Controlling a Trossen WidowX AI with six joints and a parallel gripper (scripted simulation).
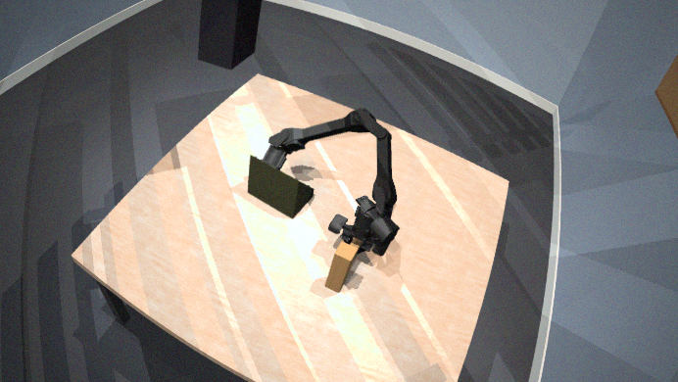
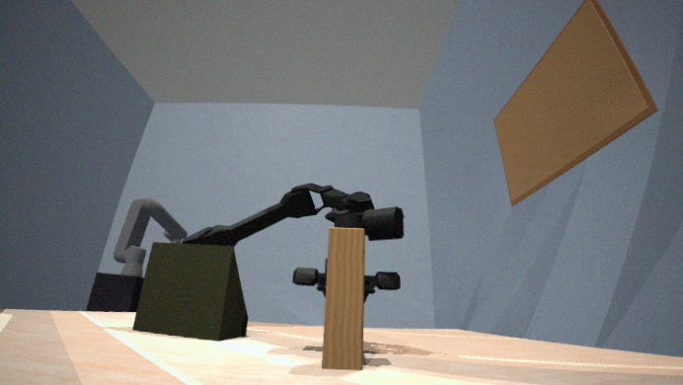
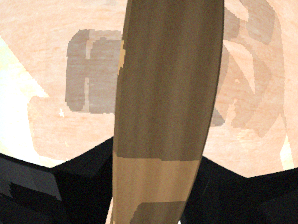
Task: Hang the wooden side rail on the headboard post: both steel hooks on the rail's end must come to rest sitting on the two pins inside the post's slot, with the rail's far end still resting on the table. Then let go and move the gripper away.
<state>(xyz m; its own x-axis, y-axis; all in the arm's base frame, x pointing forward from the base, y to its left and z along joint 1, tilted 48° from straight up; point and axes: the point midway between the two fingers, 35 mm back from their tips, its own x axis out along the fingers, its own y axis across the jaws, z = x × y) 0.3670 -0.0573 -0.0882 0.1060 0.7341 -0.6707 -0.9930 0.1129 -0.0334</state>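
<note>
My gripper tip is 12 cm to the left of the wooden headboard post, 4 cm below it and 1 cm past it.
</note>
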